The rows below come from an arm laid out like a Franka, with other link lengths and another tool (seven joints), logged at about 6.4 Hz.
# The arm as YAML. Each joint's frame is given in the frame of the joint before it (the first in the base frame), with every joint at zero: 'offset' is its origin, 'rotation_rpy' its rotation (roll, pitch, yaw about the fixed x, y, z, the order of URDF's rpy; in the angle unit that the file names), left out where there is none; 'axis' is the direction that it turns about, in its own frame. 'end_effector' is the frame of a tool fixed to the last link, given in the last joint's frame.
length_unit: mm
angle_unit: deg
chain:
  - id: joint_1
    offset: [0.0, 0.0, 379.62]
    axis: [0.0, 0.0, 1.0]
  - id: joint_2
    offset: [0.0, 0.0, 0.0]
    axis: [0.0, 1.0, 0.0]
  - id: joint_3
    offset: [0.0, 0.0, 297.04]
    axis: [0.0, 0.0, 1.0]
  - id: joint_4
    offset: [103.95, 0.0, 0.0]
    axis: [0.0, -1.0, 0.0]
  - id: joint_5
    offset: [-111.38, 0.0, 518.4]
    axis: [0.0, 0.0, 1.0]
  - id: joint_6
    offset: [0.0, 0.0, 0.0]
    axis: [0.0, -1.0, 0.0]
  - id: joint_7
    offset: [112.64, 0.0, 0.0]
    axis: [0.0, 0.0, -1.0]
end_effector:
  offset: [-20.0, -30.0, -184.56]
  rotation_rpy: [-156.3, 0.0, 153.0]
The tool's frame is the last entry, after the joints.
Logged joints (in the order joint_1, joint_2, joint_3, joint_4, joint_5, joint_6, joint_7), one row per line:
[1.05, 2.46, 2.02, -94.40, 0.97, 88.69, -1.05]
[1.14, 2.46, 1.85, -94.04, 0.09, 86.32, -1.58]
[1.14, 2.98, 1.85, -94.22, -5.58, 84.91, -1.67]
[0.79, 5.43, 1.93, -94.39, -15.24, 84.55, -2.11]
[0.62, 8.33, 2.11, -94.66, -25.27, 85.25, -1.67]
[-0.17, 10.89, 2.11, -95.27, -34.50, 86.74, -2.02]
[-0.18, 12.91, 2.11, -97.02, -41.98, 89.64, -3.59]
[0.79, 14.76, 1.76, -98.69, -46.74, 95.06, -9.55]
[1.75, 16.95, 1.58, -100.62, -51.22, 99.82, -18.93]
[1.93, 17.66, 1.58, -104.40, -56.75, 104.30, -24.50]
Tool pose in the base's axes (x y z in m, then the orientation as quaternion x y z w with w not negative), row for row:
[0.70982, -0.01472, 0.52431, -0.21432, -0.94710, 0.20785, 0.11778]
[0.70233, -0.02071, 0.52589, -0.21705, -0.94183, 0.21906, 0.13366]
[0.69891, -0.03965, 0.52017, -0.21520, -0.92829, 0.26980, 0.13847]
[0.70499, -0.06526, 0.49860, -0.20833, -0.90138, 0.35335, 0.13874]
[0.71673, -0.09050, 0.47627, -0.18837, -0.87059, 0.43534, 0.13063]
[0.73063, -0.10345, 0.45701, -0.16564, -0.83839, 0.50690, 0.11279]
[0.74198, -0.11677, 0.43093, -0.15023, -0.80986, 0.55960, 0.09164]
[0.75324, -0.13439, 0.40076, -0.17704, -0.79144, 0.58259, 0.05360]
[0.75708, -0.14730, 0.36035, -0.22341, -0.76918, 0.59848, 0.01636]
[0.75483, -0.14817, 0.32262, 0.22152, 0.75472, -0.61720, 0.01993]
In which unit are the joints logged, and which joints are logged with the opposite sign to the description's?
The joints are logged in degrees. Opposite sign: joint_1, joint_7.
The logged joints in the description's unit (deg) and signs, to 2 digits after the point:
[-1.05, 2.46, 2.02, -94.40, 0.97, 88.69, 1.05]
[-1.14, 2.46, 1.85, -94.04, 0.09, 86.32, 1.58]
[-1.14, 2.98, 1.85, -94.22, -5.58, 84.91, 1.67]
[-0.79, 5.43, 1.93, -94.39, -15.24, 84.55, 2.11]
[-0.62, 8.33, 2.11, -94.66, -25.27, 85.25, 1.67]
[0.17, 10.89, 2.11, -95.27, -34.50, 86.74, 2.02]
[0.18, 12.91, 2.11, -97.02, -41.98, 89.64, 3.59]
[-0.79, 14.76, 1.76, -98.69, -46.74, 95.06, 9.55]
[-1.75, 16.95, 1.58, -100.62, -51.22, 99.82, 18.93]
[-1.93, 17.66, 1.58, -104.40, -56.75, 104.30, 24.50]

